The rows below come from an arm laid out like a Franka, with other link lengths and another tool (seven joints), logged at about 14 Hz.
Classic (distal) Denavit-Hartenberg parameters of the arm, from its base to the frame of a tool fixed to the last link. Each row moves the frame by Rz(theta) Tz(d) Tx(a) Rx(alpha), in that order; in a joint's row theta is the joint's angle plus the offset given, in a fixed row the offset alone. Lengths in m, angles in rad.
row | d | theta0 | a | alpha
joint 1 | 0.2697 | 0.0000 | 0.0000 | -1.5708
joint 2 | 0.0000 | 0.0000 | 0.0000 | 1.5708
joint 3 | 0.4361 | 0.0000 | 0.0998 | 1.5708
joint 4 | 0.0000 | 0.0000 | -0.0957 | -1.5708
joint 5 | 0.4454 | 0.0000 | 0.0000 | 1.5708
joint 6 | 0.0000 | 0.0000 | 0.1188 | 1.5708
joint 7 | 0.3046 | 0.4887 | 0.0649 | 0.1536
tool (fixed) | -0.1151 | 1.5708 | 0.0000 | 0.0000
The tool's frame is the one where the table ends.
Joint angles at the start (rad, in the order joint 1, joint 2, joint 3, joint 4, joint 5, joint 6, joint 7):
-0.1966, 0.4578, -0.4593, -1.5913, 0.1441, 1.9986, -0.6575
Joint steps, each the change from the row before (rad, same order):
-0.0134, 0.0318, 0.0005, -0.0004, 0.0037, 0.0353, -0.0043
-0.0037, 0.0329, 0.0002, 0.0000, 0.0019, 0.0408, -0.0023
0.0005, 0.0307, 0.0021, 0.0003, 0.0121, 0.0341, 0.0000
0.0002, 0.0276, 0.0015, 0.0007, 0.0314, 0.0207, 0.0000
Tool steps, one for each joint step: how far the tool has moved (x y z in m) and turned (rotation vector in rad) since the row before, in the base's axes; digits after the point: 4 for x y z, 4 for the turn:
0.0008, -0.0133, -0.0203, -0.0126, 0.0021, -0.0078
0.0058, -0.0070, -0.0200, -0.0175, -0.0002, 0.0013
0.0075, -0.0013, -0.0199, -0.0064, -0.0038, -0.0003
0.0052, 0.0005, -0.0198, 0.0130, -0.0080, -0.0123

